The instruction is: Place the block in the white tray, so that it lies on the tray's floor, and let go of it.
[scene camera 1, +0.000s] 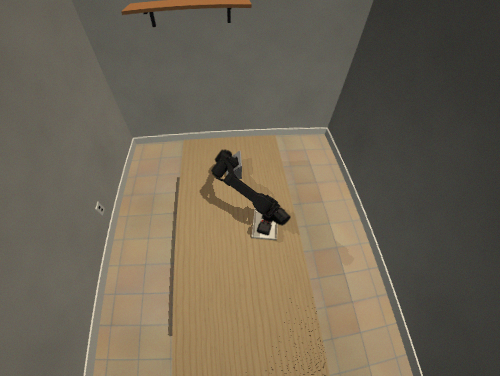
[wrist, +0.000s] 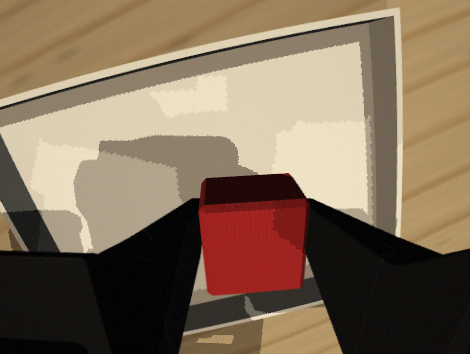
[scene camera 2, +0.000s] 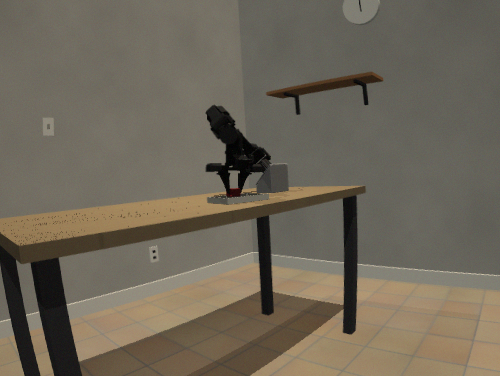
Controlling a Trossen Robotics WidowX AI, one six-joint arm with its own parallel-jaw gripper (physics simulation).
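Where they show: gripper, between the fingertips: point(scene camera 1: 265, 225) point(wrist: 251, 209) point(scene camera 2: 234, 193); arm's base, origin of its link: point(scene camera 1: 234, 163) point(scene camera 2: 270, 172).
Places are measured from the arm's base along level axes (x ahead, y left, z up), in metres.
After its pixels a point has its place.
Note:
The red block point(scene camera 2: 234, 192) {x 0.399, y 0.127, z -0.056 m} point(wrist: 254, 250) {x 0.386, y 0.113, z -0.043 m} is between the two black fingers of my gripper point(scene camera 2: 234, 189) {x 0.391, y 0.119, z -0.060 m} point(wrist: 251, 209) {x 0.391, y 0.119, z -0.060 m}, which is shut on it. The white tray point(scene camera 1: 265, 238) {x 0.458, y 0.105, z -0.074 m} point(scene camera 2: 250, 198) {x 0.385, y 0.184, z -0.077 m} point(wrist: 310, 90) {x 0.436, y 0.144, z -0.085 m} lies on the table under the gripper. In the wrist view the block is over the tray's area, close to the wall at the lower edge of the picture. In scene camera 2 the block's lower end is low, about level with the tray's rim. Whether it touches the tray's floor is hidden. In scene camera 1 the gripper mostly covers the block.
The arm point(scene camera 1: 245, 190) {x 0.352, y 0.010, z 0.236 m} point(scene camera 2: 240, 145) {x 0.381, y 0.152, z 0.101 m} reaches from its grey base mount point(scene camera 2: 278, 177) {x 0.001, y 0.042, z -0.024 m} on the wooden table point(scene camera 1: 230, 300) {x 0.734, y -0.112, z -0.088 m} point(scene camera 2: 125, 215) {x 0.780, y 0.042, z -0.088 m}. The tray's low walls stand around the block and fingertips. A wall shelf point(scene camera 1: 190, 6) point(scene camera 2: 325, 85) hangs well away.

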